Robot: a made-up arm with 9 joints. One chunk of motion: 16 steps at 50 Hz.
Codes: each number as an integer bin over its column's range. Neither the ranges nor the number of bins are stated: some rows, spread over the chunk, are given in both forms.
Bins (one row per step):
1: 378 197 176 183 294 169 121 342 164
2: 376 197 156 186 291 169 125 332 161
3: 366 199 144 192 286 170 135 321 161
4: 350 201 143 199 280 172 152 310 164
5: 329 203 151 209 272 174 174 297 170
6: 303 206 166 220 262 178 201 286 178
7: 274 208 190 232 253 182 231 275 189
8: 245 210 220 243 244 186 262 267 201
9: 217 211 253 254 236 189 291 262 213
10: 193 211 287 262 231 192 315 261 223
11: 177 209 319 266 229 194 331 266 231
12: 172 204 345 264 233 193 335 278 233
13: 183 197 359 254 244 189 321 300 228
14: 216 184 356 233 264 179 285 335 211
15: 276 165 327 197 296 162 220 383 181
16: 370 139 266 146 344 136 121 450 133
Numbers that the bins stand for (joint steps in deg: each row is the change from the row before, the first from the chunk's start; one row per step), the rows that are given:
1: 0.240 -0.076 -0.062 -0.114 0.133 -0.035 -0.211 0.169 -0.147
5: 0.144 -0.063 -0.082 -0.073 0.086 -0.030 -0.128 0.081 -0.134
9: -0.075 -0.046 -0.002 -0.002 0.008 -0.015 0.056 0.013 -0.041
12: -0.163 -0.061 0.070 0.013 0.002 -0.011 0.124 0.044 0.002
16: 0.224 -0.201 0.008 -0.171 0.241 -0.067 -0.211 0.381 -0.214
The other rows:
2: 0.236 -0.076 -0.078 -0.109 0.126 -0.035 -0.204 0.150 -0.153
3: 0.216 -0.072 -0.087 -0.099 0.116 -0.034 -0.189 0.128 -0.153
4: 0.185 -0.067 -0.088 -0.088 0.103 -0.032 -0.162 0.107 -0.147
6: 0.093 -0.057 -0.070 -0.056 0.064 -0.026 -0.085 0.060 -0.117
7: 0.036 -0.052 -0.051 -0.037 0.045 -0.022 -0.038 0.038 -0.093
8: -0.021 -0.048 -0.028 -0.020 0.025 -0.018 0.010 0.023 -0.067
10: -0.122 -0.046 0.025 0.010 -0.003 -0.012 0.093 0.011 -0.020
11: -0.154 -0.050 0.050 0.016 -0.007 -0.010 0.118 0.021 -0.003
13: -0.142 -0.076 0.081 -0.002 0.025 -0.015 0.103 0.087 -0.009
14: -0.077 -0.104 0.079 -0.035 0.068 -0.025 0.046 0.156 -0.046
15: 0.040 -0.145 0.056 -0.092 0.137 -0.041 -0.056 0.250 -0.110

